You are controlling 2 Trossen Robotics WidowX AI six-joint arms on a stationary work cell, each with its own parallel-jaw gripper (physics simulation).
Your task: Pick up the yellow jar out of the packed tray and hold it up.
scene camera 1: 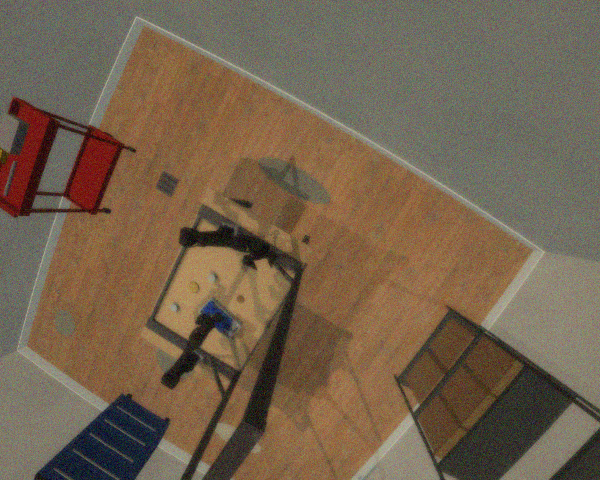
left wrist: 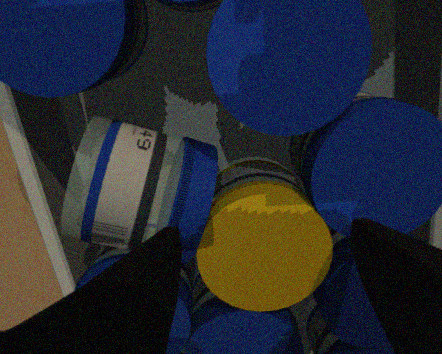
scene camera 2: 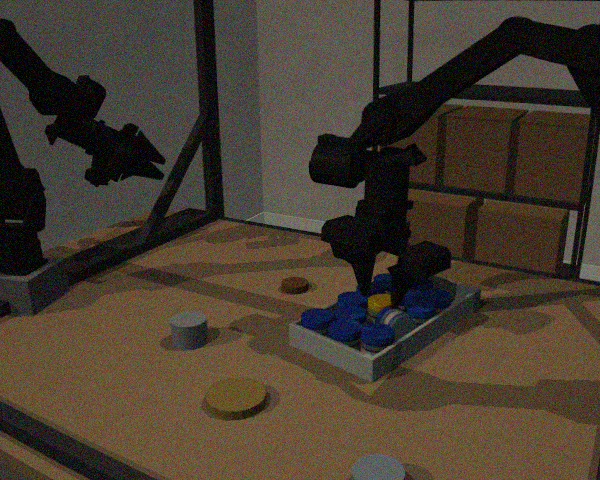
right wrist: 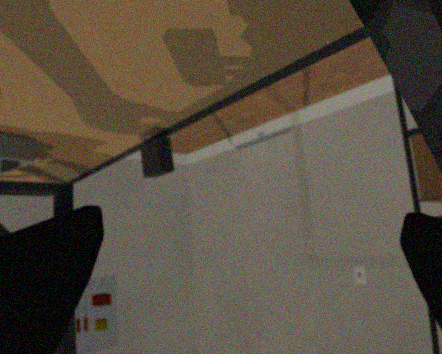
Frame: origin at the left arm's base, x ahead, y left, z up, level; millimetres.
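Seen in the pictures: left gripper, fingertip midpoint: (left wrist: 265,236) (scene camera 2: 379,301); right gripper, fingertip midpoint: (scene camera 1: 264,268) (scene camera 2: 164,169) (right wrist: 253,224); left arm's base at its link origin: (scene camera 1: 194,357); right arm's base at its link origin: (scene camera 1: 228,232) (scene camera 2: 21,266).
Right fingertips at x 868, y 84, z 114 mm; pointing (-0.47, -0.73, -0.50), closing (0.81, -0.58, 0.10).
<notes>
Offsets run from my right fingertips to a thing's top centre.
The yellow jar @[113 mm down, 513 mm back, 9 mm right] (scene camera 2: 378,302) (left wrist: 265,260) stands among blue-lidded jars in the grey tray (scene camera 2: 330,349) (left wrist: 39,200). Its yellow lid shows from above in the left wrist view, slightly tilted. My left gripper (scene camera 2: 381,296) (left wrist: 265,236) points down over the tray, partly open and empty, with one fingertip on each side of the yellow lid. A blue-lidded jar @[108 mm down, 552 mm back, 12 mm left] (scene camera 2: 394,317) (left wrist: 122,185) lies on its side beside the yellow jar. The yellow jar's lower part is hidden. My right gripper (scene camera 2: 163,169) (right wrist: 253,224) is open and empty, raised far from the tray.
A grey cylinder @[123 mm down, 340 mm back, 202 mm left] (scene camera 2: 189,330), a flat yellow disc @[146 mm down, 499 mm back, 253 mm left] (scene camera 2: 236,396), a small brown disc @[146 mm down, 323 mm back, 24 mm right] (scene camera 2: 294,284) and a pale round object @[134 mm down, 709 mm back, 257 mm left] (scene camera 2: 378,469) are on the table outside the tray. Blue-lidded jars (scene camera 2: 345,329) (left wrist: 290,60) crowd around the yellow one. Dark frame posts (scene camera 2: 209,100) edge the table.
</notes>
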